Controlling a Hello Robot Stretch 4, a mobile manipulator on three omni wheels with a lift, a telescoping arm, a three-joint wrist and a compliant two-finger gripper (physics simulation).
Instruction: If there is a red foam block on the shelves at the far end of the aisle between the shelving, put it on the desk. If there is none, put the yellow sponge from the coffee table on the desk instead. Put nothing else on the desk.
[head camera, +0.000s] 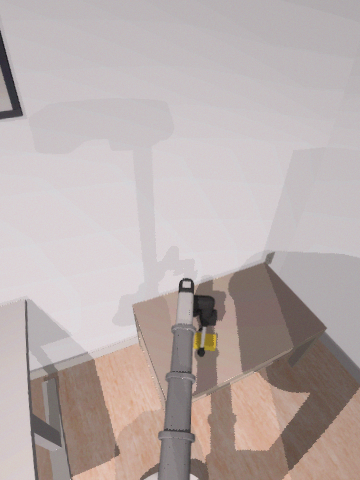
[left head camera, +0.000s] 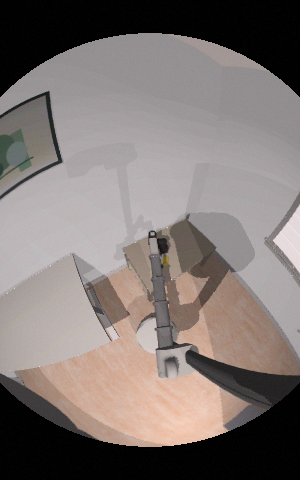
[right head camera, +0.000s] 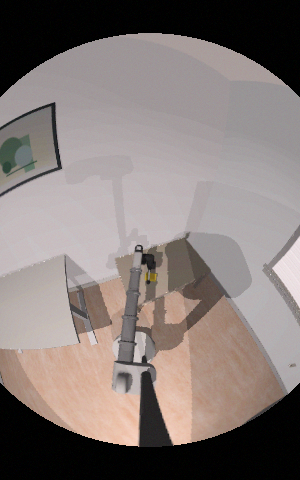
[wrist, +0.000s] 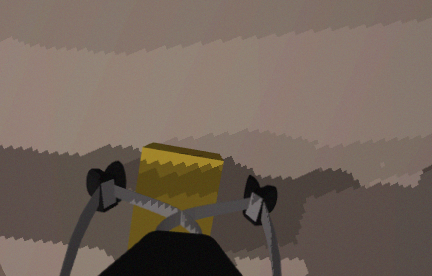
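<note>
The yellow sponge lies flat on the brown coffee table. My gripper points down over the sponge and is open. In the wrist view, one fingertip stands to the left of the sponge and the other to its right, with gaps on both sides. The sponge's near end is hidden behind the gripper body. A pale tabletop at the left, seemingly the desk, is partly in view. No red foam block or shelving shows.
My telescoping arm reaches over the coffee table's near edge. White walls stand behind and to the right of the table. A framed picture hangs at the left. Wood floor lies between desk and table.
</note>
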